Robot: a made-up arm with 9 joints.
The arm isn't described. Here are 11 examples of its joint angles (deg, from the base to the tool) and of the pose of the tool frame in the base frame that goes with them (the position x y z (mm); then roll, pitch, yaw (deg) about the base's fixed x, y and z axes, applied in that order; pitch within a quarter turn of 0, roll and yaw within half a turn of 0).
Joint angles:
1: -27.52 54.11 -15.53 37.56 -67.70 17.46 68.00 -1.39 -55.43
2: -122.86 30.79 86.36 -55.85 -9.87 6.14 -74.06 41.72 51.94
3: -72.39 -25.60 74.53 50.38 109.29 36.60 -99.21 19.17 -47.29
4: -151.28 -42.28 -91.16 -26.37 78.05 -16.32 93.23 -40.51 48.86
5: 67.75 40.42 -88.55 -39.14 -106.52 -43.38 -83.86 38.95 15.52
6: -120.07 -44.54 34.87 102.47 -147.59 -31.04 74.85 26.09 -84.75
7: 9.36 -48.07 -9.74 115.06 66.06 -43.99 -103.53 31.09 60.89
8: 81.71 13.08 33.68 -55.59 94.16 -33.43 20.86 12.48 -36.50
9: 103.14 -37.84 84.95 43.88 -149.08 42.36 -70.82 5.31 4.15
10: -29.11 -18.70 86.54 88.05 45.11 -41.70 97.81 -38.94 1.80
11: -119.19 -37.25 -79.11 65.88 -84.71 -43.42 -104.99 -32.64 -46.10
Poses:
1: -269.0 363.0 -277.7 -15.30 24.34 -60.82
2: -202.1 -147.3 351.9 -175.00 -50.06 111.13
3: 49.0 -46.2 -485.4 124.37 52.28 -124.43
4: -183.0 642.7 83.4 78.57 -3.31 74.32
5: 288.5 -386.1 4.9 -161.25 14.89 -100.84
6: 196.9 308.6 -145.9 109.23 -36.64 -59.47
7: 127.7 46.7 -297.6 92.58 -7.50 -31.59
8: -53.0 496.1 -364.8 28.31 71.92 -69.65
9: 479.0 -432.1 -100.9 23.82 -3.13 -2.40
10: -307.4 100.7 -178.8 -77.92 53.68 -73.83
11: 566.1 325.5 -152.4 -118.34 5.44 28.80
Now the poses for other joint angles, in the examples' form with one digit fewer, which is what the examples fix.
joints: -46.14 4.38 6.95 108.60 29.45 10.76 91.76 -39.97 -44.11
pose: -227 144 141 -122.3 -30.6 -52.6
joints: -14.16 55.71 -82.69 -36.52 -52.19 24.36 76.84 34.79 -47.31
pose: -130 131 -443 -23.1 -26.1 72.8
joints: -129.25 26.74 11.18 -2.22 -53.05 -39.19 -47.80 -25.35 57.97
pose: 889 270 -72 137.8 -32.3 -2.2
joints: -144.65 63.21 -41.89 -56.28 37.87 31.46 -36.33 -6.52 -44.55
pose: -477 -192 -362 65.6 2.9 174.1
